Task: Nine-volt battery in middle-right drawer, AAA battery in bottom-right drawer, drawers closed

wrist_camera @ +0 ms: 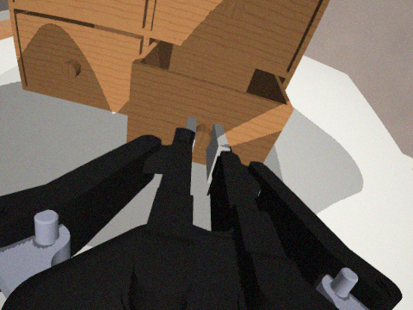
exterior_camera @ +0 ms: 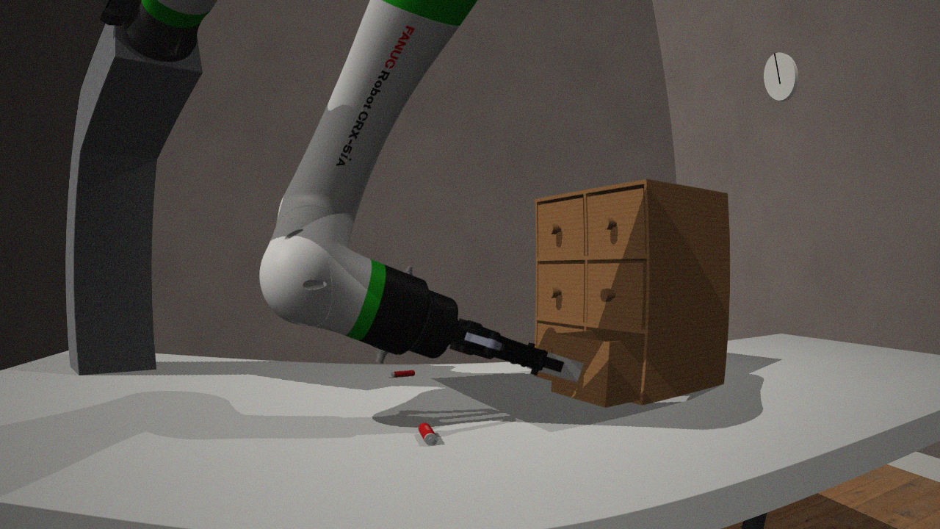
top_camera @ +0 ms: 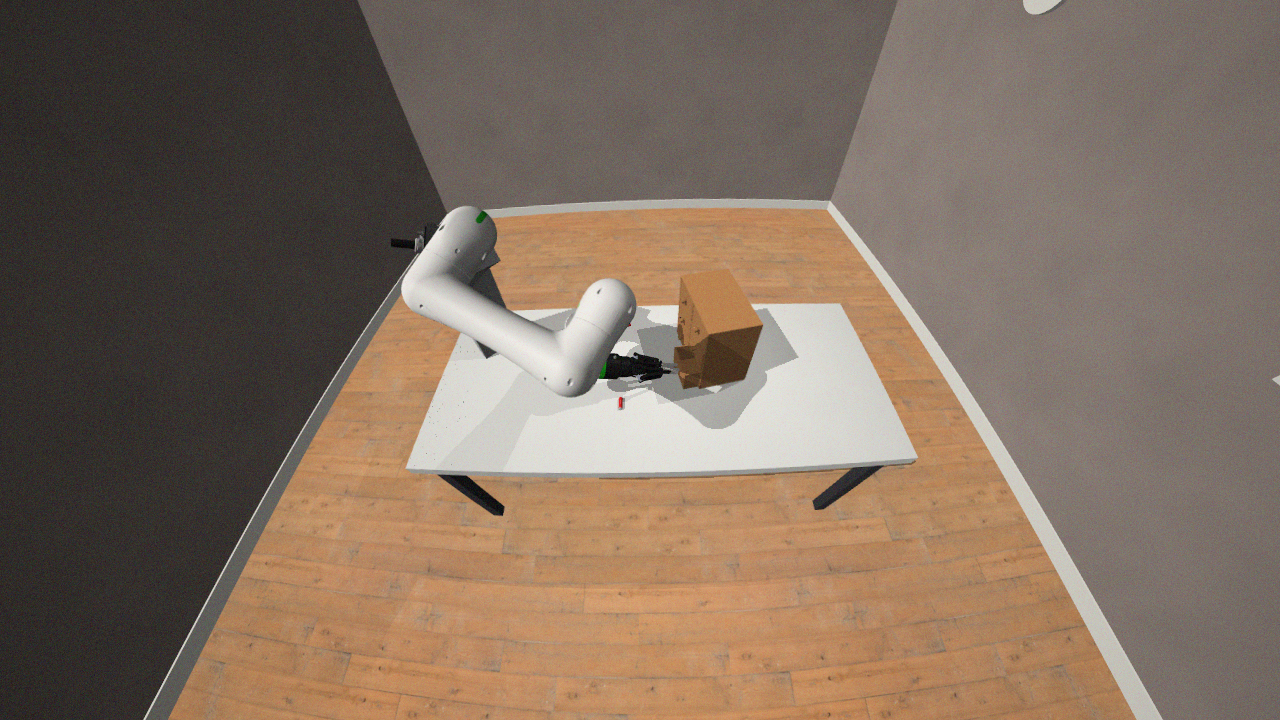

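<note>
My gripper is now 50 mm past the red AAA battery, 330 mm to the right of it and 50 mm above it. The rest, counted from my hand: black nine-volt battery (250 mm ahead, 40 mm to the right, 60 mm above).
</note>
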